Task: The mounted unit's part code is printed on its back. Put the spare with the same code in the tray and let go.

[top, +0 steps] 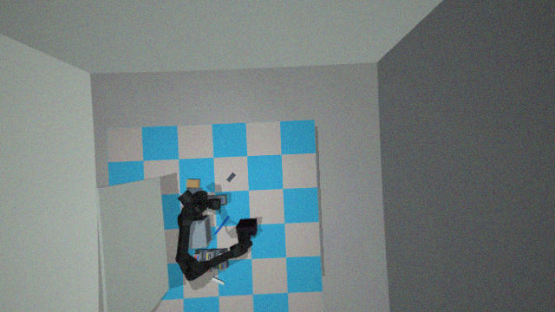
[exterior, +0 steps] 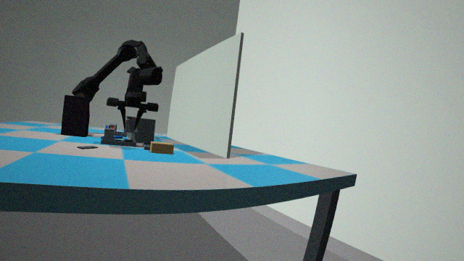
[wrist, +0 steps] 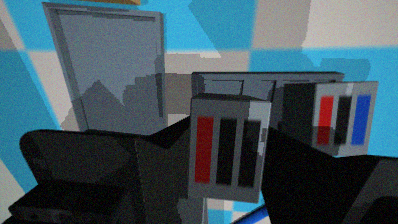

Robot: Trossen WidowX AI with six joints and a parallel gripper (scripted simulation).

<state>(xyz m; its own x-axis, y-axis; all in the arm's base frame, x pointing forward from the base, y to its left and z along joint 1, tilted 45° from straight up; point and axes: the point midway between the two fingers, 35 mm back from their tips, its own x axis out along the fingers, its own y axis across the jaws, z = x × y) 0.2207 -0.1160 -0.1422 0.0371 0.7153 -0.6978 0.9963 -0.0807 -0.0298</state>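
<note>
Right now my gripper tip is 10 cm short of the flat grey tray, 2 cm to the left of it and 5 cm above it. Also, from my gripper tip: grey rack (4 cm behind, 1 cm to the left, 5 cm below); tall white panel (31 cm ahead, 18 cm to the left, 17 cm above).
</note>
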